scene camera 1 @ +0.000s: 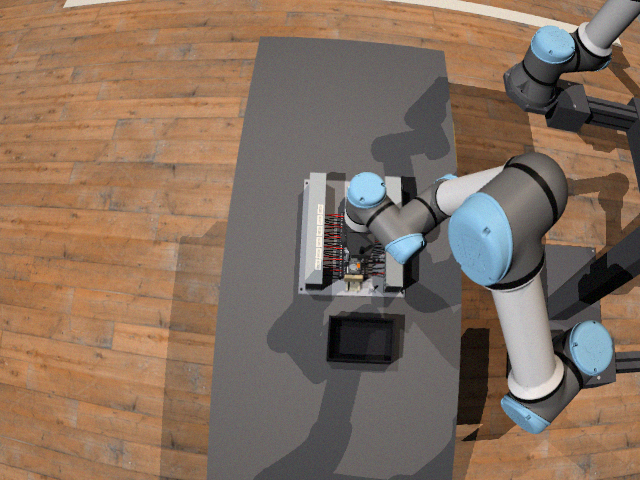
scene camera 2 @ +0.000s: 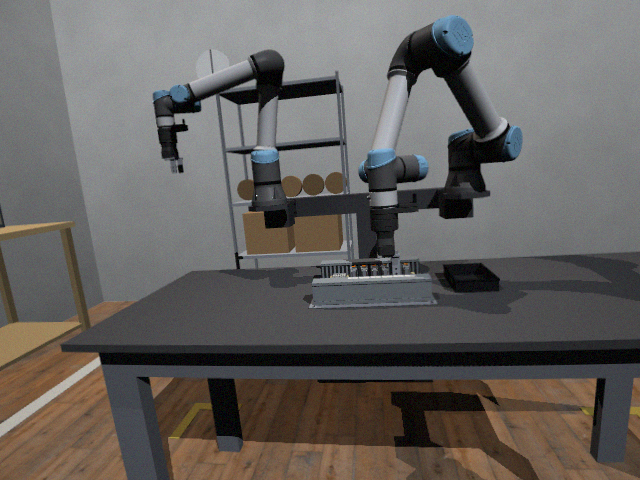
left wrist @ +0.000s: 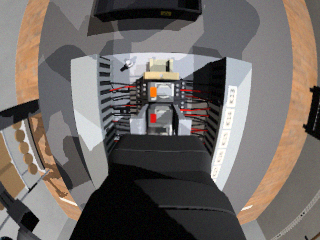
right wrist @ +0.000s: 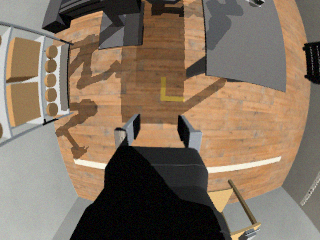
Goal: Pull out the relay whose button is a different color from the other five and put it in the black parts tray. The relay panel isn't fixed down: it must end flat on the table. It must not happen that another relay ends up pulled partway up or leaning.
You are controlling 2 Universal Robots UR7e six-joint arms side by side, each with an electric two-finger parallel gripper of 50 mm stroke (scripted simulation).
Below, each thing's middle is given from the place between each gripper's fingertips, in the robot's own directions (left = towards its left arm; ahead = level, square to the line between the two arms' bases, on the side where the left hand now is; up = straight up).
Now: the relay panel (scene camera 1: 316, 239) 70 mm to the right of my left hand (scene camera 2: 395, 274) and 30 mm below it. Round my left hand: black parts tray (scene camera 1: 367, 340) 40 mm behind, 210 mm to the left, 40 mm below.
My right hand is 47 cm short of the relay panel, 84 cm to the right of it and 38 cm above it. From my right hand the other things lie so: black parts tray (43 cm ahead, 112 cm to the left, 40 cm below).
